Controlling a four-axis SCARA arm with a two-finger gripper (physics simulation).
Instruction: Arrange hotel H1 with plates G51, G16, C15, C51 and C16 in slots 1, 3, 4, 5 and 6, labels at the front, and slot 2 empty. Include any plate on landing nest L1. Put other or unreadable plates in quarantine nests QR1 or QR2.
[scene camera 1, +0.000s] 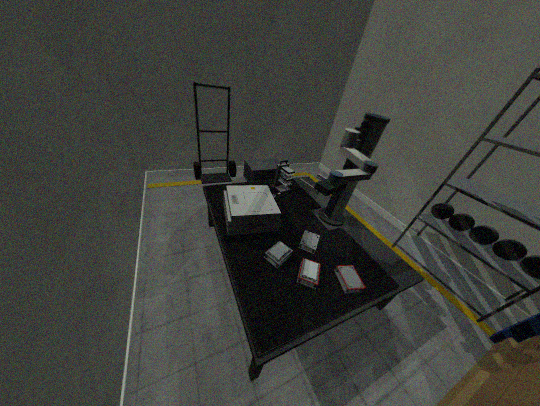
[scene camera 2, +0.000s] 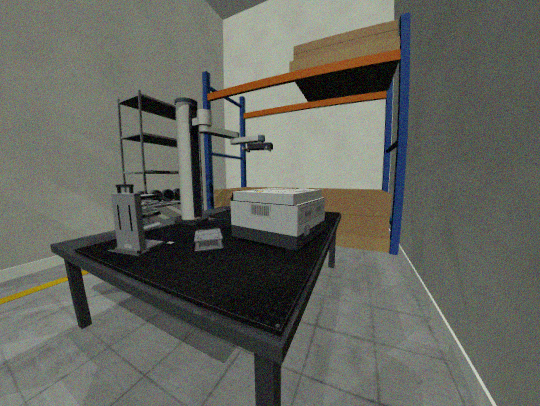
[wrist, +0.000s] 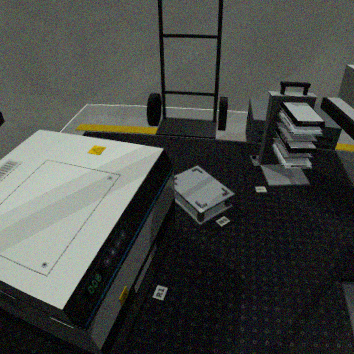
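Seen in the pictures: gripper, fingertip midpoint: (scene camera 1: 309, 177) (scene camera 2: 254, 147) (wrist: 161, 84); arm's base at its link origin: (scene camera 1: 331, 217) (scene camera 2: 191, 220).
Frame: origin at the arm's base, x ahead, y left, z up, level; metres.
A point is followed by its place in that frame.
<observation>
My gripper (scene camera 1: 324, 187) (scene camera 2: 260, 146) {x 0.512, y 0.110, z 0.532 m} is open and empty, high above the table; in the wrist view its dark fingers stand at the left and right edges. Hotel H1 (scene camera 1: 285, 176) (scene camera 2: 128, 220) {x 0.291, y -0.608, z 0.153 m} (wrist: 272, 125) {x 0.318, y -0.573, z 0.169 m} stands at the table's far end in the wrist view. Several plates (wrist: 300, 125) {x 0.270, y -0.451, z 0.240 m} are stacked in it; their labels and exact slots are unreadable. A nest (scene camera 2: 208, 240) {x 0.584, y -0.439, z 0.057 m} (wrist: 202, 190) {x 0.515, y -0.363, z 0.063 m} with bare corner brackets is beside the white instrument. Two red-edged nests (scene camera 1: 309, 272) {x 0.604, y 0.472, z 0.077 m} (scene camera 1: 350, 278) {x 0.360, y 0.587, z 0.063 m} carry pale tops; a pale-topped nest (scene camera 1: 278, 253) {x 0.726, y 0.283, z 0.077 m} and another nest (scene camera 1: 310, 241) {x 0.436, y 0.247, z 0.062 m} stand nearer the arm.
The white instrument (scene camera 1: 252, 201) {x 0.799, y -0.070, z 0.259 m} (scene camera 2: 277, 215) {x 0.853, y -0.300, z 0.164 m} (wrist: 75, 200) {x 0.712, y -0.083, z 0.259 m} is a large block on the black table (scene camera 1: 270, 320) {x 0.923, y 0.611, z 0.013 m} (scene camera 2: 225, 285) {x 0.826, y -0.634, z 0.013 m}. A small R1 tag (wrist: 160, 292) {x 0.577, y -0.072, z 0.013 m} lies before it. The arm's column (scene camera 2: 185, 160) {x 0.040, y -0.063, z 0.457 m} stands on the table's edge. A hand truck (scene camera 1: 213, 131) (wrist: 190, 93) is beyond the table.
</observation>
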